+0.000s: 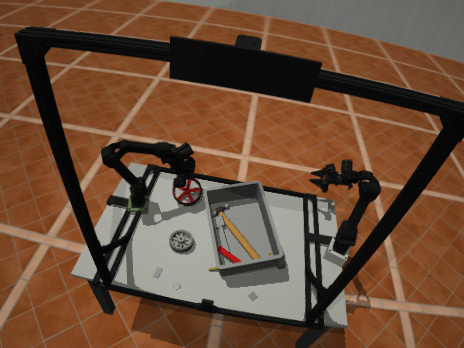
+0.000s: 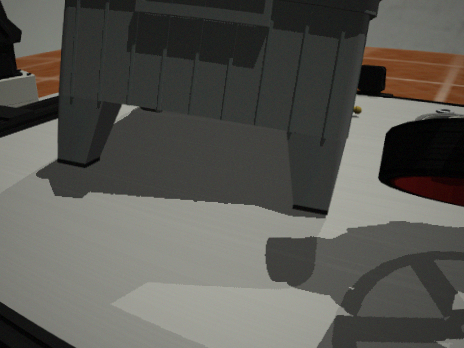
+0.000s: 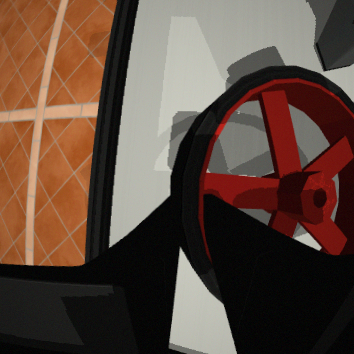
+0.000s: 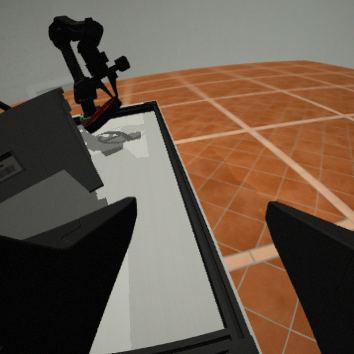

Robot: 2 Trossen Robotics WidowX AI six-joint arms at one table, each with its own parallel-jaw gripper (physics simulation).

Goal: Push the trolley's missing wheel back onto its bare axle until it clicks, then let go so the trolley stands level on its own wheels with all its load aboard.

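Where they show: left gripper, between the fingertips: (image 1: 188,177) (image 3: 190,202) (image 4: 115,98); right gripper, between the fingertips: (image 1: 310,176) (image 4: 201,207); left arm's base, origin of its link: (image 1: 138,202) (image 4: 90,113); right arm's base, origin of its link: (image 1: 339,248) (image 2: 2,76).
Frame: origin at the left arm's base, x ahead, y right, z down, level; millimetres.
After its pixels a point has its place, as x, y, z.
The trolley (image 1: 250,265) @(502, 427, -81) (image 2: 210,90) @(460, 45, -77) (image 4: 40,130) @(600, 89, -143) is a grey open box with legs. It carries a hammer (image 1: 240,236) @(486, 264, -61) and a red-handled tool (image 1: 228,254) @(422, 345, -43). A short yellow rod (image 1: 214,269) @(360, 387, 11) sticks out at its near left corner; whether it is the bare axle is unclear. A red five-spoked wheel (image 1: 188,192) @(258, -15, -59) (image 2: 425,152) @(309, -75, -77) (image 3: 300,197) @(253, -36, -74) (image 4: 104,115) @(326, -34, -64) with a black tyre is held above the table, left of the trolley's far end. My left gripper (image 3: 190,202) @(260, -89, -93) is shut on its rim. My right gripper (image 1: 314,177) @(891, -26, -159) (image 4: 201,207) @(891, -26, -159) is open and empty, raised right of the trolley.
A grey spoked wheel (image 1: 181,241) @(218, 251, -16) lies flat on the table (image 1: 150,255) @(75, 294, 29), left of the trolley. Small flat pieces (image 1: 158,272) @(114, 384, 25) (image 1: 252,296) @(513, 521, 26) and a small ring (image 1: 177,286) @(200, 459, 25) lie near the front edge. A black frame (image 1: 59,150) @(-93, 448, -721) stands around and over the table.
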